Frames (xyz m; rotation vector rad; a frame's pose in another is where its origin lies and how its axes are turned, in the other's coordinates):
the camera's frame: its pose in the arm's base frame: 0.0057 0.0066 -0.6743 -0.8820 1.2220 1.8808
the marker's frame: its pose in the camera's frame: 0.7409 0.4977 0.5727 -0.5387 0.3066 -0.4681
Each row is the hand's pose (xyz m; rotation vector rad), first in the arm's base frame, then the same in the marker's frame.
Working: the arm's base frame: its pose in the marker's frame: -0.9571 -0.3911 -0.8936 1.6351 -0.5795 -1.7366

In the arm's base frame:
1: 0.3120 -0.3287 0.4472 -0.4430 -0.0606 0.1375
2: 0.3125 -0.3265 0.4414 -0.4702 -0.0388 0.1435
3: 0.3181 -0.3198 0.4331 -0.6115 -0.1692 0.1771
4: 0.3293 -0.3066 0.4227 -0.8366 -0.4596 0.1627
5: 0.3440 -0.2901 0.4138 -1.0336 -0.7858 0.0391
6: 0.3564 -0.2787 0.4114 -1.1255 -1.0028 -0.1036
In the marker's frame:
1: -1.4494 -0.4529 -1.2927 1.2097 -0.2967 -1.6723
2: -1.4433 -0.4541 -1.2921 1.2041 -0.2680 -1.6475
3: -1.4339 -0.4616 -1.2921 0.9902 -0.2201 -1.7066
4: -1.4212 -0.4773 -1.2915 0.6031 -0.1237 -1.8702
5: -1.4094 -0.4980 -1.2908 0.2168 0.0215 -2.0811
6: -1.4050 -0.5144 -1.2913 -0.0202 0.1361 -2.2417

